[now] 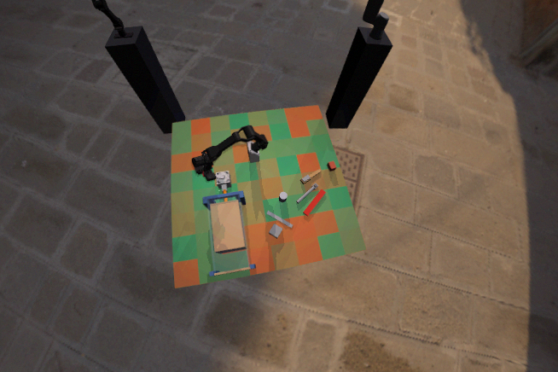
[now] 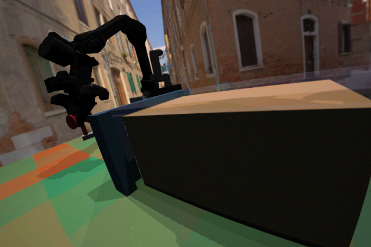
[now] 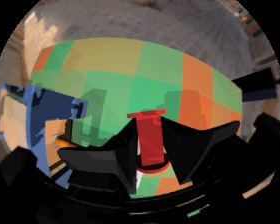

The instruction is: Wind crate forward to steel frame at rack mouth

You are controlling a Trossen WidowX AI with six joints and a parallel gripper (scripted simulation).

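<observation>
My gripper tip is 60 mm to the right of the grey winch handle and 30 mm above it. The rest, counted from my gripper tip: red knob 20 mm to the left, 10 mm behind; then grey winch 110 mm to the left, 100 mm below, 10 mm behind; then round puck 530 mm to the left, 160 mm ahead, 100 mm below.
</observation>
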